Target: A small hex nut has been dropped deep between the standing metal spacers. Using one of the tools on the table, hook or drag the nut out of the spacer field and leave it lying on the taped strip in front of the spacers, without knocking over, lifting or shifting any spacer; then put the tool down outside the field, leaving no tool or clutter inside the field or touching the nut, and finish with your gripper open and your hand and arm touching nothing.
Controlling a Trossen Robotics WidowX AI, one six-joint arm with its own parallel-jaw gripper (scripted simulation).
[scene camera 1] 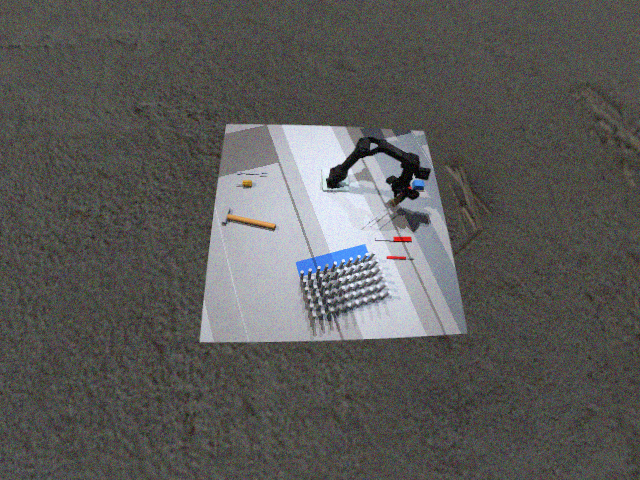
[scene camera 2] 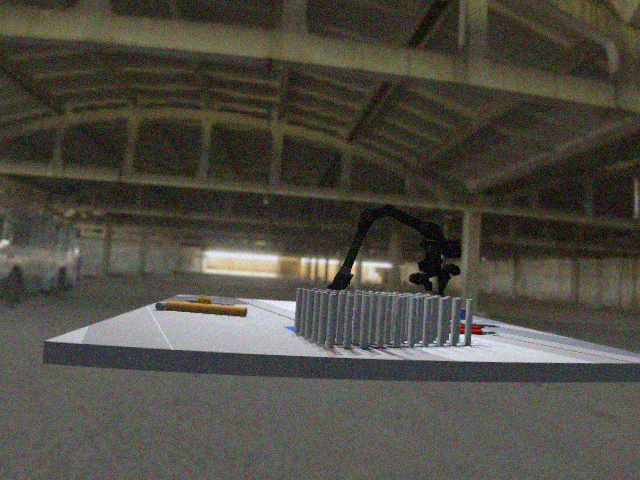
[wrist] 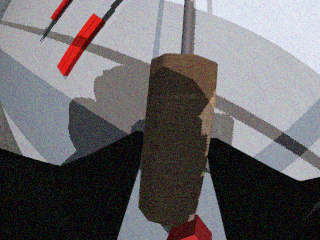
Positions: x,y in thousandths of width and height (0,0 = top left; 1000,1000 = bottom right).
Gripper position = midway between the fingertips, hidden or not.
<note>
My gripper (scene camera 2: 680,618) holds a hook tool (wrist: 567,398). Further things: a hammer (scene camera 2: 265,636) and a blue taped strip (scene camera 1: 529,534).
My gripper shows as well in the wrist view (wrist: 552,594). The wrist view does not show the hammer: it is out of frame.
</note>
